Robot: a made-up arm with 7 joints.
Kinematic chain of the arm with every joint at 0, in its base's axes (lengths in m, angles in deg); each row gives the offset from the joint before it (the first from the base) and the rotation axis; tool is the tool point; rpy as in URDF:
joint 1: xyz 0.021 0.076 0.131 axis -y
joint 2: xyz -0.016 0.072 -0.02 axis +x
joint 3: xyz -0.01 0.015 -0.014 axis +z
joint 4: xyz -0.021 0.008 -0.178 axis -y
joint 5: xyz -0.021 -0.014 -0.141 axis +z
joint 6: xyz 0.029 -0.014 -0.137 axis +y
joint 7: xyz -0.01 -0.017 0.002 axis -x
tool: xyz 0.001 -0.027 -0.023 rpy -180 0 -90
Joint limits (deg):
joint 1: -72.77..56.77
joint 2: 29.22..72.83
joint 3: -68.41..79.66
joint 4: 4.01..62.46
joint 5: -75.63..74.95
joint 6: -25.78..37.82
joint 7: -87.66..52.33
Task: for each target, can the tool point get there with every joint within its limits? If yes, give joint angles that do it. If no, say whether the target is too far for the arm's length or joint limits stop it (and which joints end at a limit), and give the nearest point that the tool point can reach.
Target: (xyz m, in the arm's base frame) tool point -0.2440 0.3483 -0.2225
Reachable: yes | joints -49.72 37.85 -26.01 34.46 -6.58 -15.97 -44.55
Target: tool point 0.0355 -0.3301 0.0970
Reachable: no: joint limits stop it (at a limit: joint 2, joint 3, joint 4, joint 6, joint 7) | nearest point 0.1635 0.0948 -0.2030 | short by 0.536 m
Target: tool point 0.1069 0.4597 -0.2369
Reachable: yes | joints -4.29 40.45 0.06 26.98 57.25 -14.34 -49.45
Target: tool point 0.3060 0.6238 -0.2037
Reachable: no: too far | nearest point 0.2551 0.5346 -0.1439 | short by 0.119 m
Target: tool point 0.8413 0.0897 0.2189
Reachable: no: too far | nearest point 0.4422 0.2011 0.0814 | short by 0.437 m
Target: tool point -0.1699 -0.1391 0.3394
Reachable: no: joint limits stop it (at a limit: joint 1, joint 2, joint 3, joint 4, joint 6, joint 7) | nearest point -0.3368 0.0983 0.0127 | short by 0.437 m
